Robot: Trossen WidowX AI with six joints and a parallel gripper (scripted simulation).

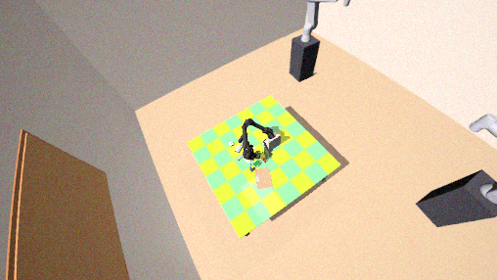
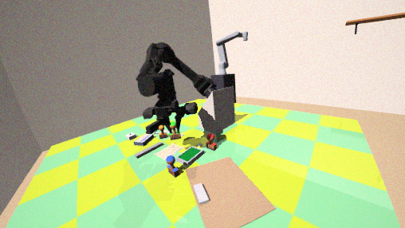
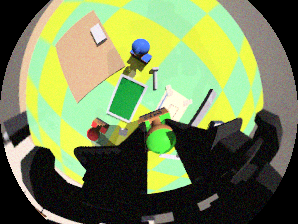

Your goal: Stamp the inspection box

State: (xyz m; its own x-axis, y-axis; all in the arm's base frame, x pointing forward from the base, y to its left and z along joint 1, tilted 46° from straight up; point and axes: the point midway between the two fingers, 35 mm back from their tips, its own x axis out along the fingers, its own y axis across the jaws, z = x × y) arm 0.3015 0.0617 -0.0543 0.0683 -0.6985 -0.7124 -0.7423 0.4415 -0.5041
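Right now the white card is 2 cm ahead of my gripper tip, 5 cm to the right of it and 10 cm below it. Round my gripper tip: red-knobbed stamp (12 cm behind, 6 cm to the left, 8 cm below); blue-knobbed stamp (7 cm ahead, 8 cm to the left, 7 cm below); green ink pad (2 cm behind, 5 cm to the left, 9 cm below).
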